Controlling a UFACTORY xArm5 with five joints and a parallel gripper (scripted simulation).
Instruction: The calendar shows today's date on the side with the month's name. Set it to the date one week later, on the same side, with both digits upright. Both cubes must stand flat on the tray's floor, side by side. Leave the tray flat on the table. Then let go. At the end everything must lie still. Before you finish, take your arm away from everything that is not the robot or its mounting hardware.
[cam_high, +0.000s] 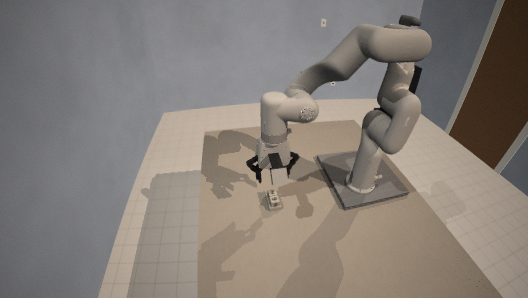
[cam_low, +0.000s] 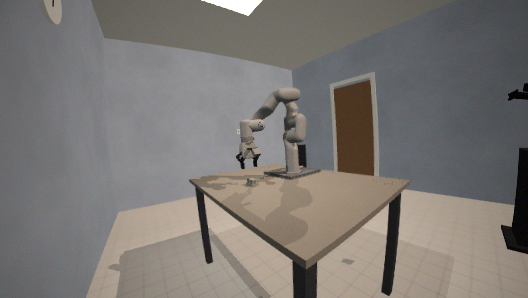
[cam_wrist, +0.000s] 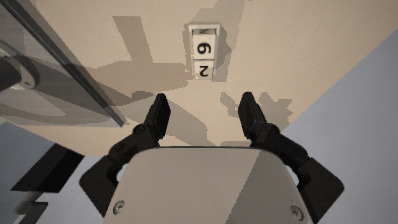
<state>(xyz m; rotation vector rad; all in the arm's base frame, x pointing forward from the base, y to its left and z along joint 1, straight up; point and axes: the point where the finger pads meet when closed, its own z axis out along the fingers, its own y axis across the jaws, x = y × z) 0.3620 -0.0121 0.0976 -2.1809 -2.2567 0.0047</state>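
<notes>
My hand is 11 cm above the calendar tray and 2 cm to the right of it.
</notes>
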